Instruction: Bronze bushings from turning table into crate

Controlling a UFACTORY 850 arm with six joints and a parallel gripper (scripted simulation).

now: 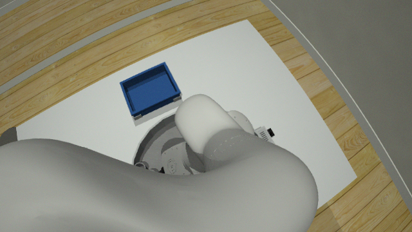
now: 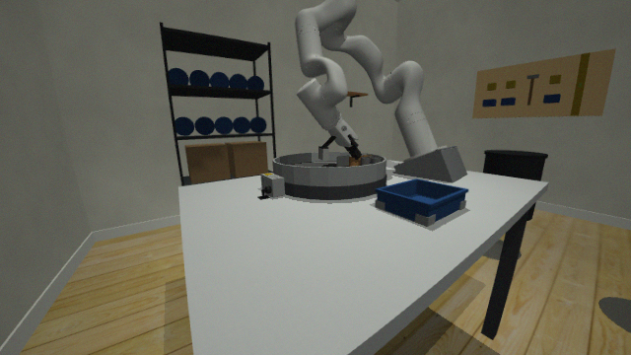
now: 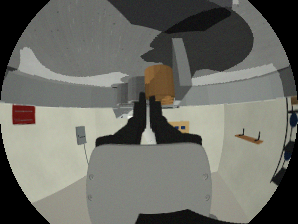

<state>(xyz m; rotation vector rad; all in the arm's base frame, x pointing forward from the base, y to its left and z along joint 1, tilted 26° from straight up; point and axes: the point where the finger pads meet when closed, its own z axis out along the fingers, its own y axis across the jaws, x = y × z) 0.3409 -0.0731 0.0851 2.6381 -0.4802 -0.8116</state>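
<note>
Now: hand 32 cm to the right of the blue crate, 8 cm short of it and 8 cm above it. Round my hand: grey turning table: 10 cm ahead, 5 cm below, 4 cm to the right.
</note>
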